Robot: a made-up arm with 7 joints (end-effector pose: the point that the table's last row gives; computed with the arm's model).
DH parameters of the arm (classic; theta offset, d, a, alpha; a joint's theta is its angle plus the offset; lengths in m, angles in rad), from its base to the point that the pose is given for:
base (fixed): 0 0.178 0 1.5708
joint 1: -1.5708 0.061 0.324 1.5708
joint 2: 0 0.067 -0.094 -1.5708
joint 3: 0 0.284 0.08 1.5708
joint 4: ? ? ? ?
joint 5: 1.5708 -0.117 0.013 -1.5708
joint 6: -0.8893 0 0.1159 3.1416
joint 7: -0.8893 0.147 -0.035 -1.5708
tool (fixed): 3.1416 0.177 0 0
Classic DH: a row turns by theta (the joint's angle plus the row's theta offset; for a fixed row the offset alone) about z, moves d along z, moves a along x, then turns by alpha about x.
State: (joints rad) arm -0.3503 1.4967 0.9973 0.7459 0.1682 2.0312 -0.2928
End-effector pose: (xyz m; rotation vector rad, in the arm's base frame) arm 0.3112 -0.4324 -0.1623 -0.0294 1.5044 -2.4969
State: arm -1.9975 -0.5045 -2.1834 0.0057 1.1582 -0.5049 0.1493
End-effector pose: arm -0.1150 0.1304 0.2849 -1.6652 -0.9436 0.0319
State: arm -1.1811 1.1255 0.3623 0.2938 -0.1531 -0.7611 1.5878
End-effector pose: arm -0.3989 -0.1467 -0.2888 -1.6034 2.3443 -1.0033
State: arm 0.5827 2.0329 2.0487 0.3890 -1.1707 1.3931 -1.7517
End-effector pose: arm 0.7041 0.3769 -0.1645 -0.7939 0.5435 -0.4204
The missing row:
joint 4: -1.5708 -0.111 0.383 1.5708
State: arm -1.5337 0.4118 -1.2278 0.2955 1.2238 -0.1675 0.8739
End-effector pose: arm -0.4053 0.1618 0.4090 -0.4904 -1.9938 -0.9408
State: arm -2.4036 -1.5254 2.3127 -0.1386 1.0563 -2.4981 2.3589
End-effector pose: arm -0.1711 -0.1856 0.2934 -0.6682 -0.8954 0.4600
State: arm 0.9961 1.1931 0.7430 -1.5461 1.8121 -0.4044 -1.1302
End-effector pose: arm -0.2110 -0.0358 0.1231 -0.2533 -1.0019 2.8506
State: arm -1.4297 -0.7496 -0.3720 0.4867 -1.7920 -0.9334 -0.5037
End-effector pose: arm -0.3468 -0.0375 0.0054 -0.9904 1.8203 -1.6025
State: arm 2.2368 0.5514 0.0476 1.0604 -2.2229 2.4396 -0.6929
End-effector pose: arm 0.2343 -0.7117 0.6410 1.2714 -1.0753 1.0185
